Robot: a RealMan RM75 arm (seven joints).
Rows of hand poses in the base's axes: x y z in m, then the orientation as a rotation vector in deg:
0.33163 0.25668 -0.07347 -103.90 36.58 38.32
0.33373 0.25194 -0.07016 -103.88 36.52 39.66
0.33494 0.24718 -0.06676 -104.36 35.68 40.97
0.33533 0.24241 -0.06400 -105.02 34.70 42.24
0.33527 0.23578 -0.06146 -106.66 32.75 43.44
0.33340 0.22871 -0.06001 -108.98 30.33 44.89
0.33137 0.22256 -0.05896 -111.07 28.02 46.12
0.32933 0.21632 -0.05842 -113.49 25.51 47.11
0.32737 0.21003 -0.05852 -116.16 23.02 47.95
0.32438 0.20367 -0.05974 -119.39 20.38 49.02
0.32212 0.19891 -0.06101 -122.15 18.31 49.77
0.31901 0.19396 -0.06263 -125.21 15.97 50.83
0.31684 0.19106 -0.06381 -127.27 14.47 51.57
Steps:
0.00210 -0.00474 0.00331 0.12 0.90 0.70
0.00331 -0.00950 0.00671 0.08 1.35 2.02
0.00370 -0.01427 0.00947 -0.07 1.70 3.47
0.00364 -0.02090 0.01201 -0.75 1.46 5.82
0.00177 -0.02797 0.01346 -1.89 1.13 8.81
-0.00026 -0.03412 0.01451 -2.91 0.75 11.52
-0.00230 -0.04036 0.01505 -4.21 0.11 14.35
-0.00426 -0.04665 0.01495 -5.79 -0.61 17.16
-0.00725 -0.05301 0.01373 -7.88 -1.23 20.35
-0.00951 -0.05777 0.01246 -9.77 -1.75 22.87
-0.01262 -0.06272 0.01084 -11.89 -2.16 25.78
-0.01479 -0.06562 0.00966 -13.36 -2.36 27.69

